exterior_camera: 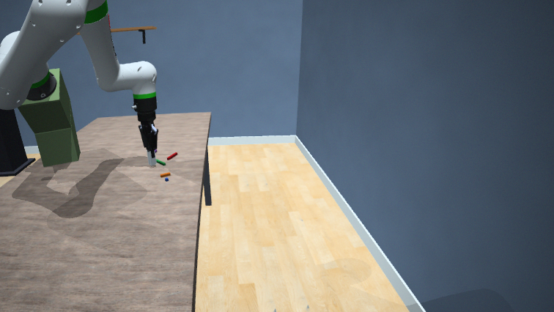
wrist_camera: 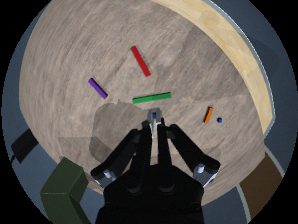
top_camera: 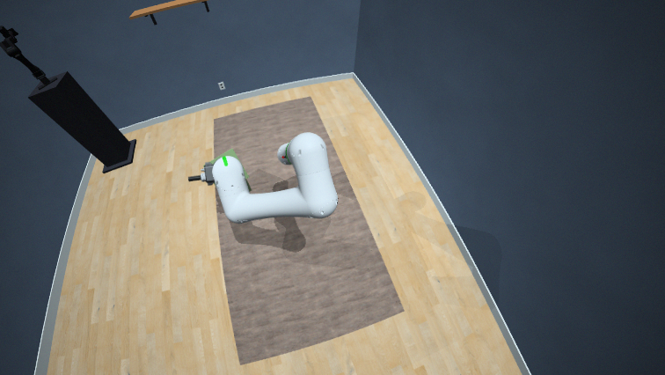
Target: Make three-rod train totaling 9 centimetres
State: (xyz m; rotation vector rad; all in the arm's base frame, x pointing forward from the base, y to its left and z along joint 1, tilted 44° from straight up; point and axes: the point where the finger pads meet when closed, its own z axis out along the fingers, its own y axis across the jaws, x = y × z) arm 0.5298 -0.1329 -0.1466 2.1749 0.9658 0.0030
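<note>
The green rod lies 40 mm below my hand, 30 mm to the left of it and 30 mm ahead of it. Round my hand: red rod: 90 mm to the left, 80 mm ahead, 40 mm below; then purple rod: 140 mm to the left, 40 mm below, 20 mm behind; then orange rod: 110 mm to the right, 70 mm ahead, 40 mm below.
</note>
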